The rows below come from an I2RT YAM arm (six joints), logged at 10 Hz.
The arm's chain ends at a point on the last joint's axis. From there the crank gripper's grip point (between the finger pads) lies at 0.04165 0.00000 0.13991 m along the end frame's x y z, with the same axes.
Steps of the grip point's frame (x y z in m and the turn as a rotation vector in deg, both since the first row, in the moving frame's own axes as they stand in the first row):
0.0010, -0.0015, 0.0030, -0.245, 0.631, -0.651
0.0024, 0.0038, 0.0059, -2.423, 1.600, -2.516
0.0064, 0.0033, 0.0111, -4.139, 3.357, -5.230
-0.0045, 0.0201, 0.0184, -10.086, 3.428, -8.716
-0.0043, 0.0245, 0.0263, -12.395, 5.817, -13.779
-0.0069, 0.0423, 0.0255, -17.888, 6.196, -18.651
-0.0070, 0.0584, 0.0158, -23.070, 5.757, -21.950
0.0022, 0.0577, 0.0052, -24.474, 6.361, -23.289
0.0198, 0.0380, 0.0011, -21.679, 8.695, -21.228
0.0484, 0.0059, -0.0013, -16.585, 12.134, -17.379
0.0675, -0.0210, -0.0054, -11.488, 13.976, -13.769
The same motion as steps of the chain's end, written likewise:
-0.0005, -0.0016, 0.0035, -0.245, 0.631, -0.651
-0.0016, -0.0002, 0.0072, -2.423, 1.600, -2.516
-0.0020, -0.0025, 0.0140, -4.139, 3.357, -5.230
-0.0141, 0.0028, 0.0227, -10.086, 3.428, -8.716
-0.0204, 0.0068, 0.0333, -12.395, 5.817, -13.779
-0.0261, 0.0164, 0.0353, -17.888, 6.196, -18.651
-0.0276, 0.0236, 0.0284, -23.070, 5.757, -21.950
-0.0206, 0.0214, 0.0193, -24.474, 6.361, -23.289
-0.0067, 0.0074, 0.0156, -21.679, 8.695, -21.228
0.0166, -0.0153, 0.0142, -16.585, 12.134, -17.379
0.0333, -0.0335, 0.0104, -11.488, 13.976, -13.769

